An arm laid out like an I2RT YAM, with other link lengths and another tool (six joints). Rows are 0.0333 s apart.
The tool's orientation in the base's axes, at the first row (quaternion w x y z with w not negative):
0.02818 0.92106 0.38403 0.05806
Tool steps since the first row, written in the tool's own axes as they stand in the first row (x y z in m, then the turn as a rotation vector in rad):
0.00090 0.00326 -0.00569 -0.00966 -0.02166 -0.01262
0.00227 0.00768 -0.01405 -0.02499 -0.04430 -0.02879
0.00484 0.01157 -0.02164 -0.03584 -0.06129 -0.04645
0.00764 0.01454 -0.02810 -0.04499 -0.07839 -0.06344
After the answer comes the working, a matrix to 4 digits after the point.
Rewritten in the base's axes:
0.00219 -0.00161 0.00603 -0.02362 0.00846 0.00960
0.00519 -0.00369 0.01487 -0.05235 0.01361 0.02214
0.00874 -0.00454 0.02299 -0.07416 0.01798 0.03709
0.01196 -0.00459 0.02992 -0.09477 0.02363 0.05151

The tool's axes in the first row as the columns of a matrix, in the base's axes (rounded; the answer above uses it unrounded):
0.6983 0.7042 0.1286
0.7107 -0.7035 -0.0073
0.0853 0.0965 -0.9917

